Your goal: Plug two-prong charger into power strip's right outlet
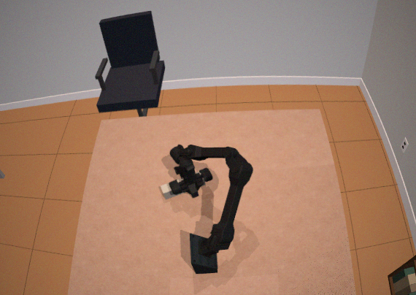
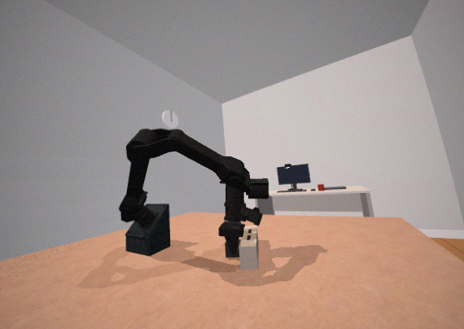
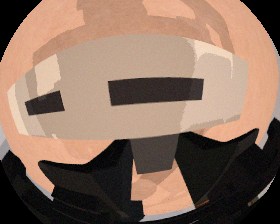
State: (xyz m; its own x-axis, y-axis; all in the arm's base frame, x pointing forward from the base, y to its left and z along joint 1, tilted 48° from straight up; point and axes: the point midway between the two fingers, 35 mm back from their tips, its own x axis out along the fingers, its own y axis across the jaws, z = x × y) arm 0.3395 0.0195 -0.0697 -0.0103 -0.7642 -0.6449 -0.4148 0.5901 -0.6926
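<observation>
Now: gripper tip 1 cm to the right of the dark charger, 1 cm below it and 1 cm short of it.
</observation>
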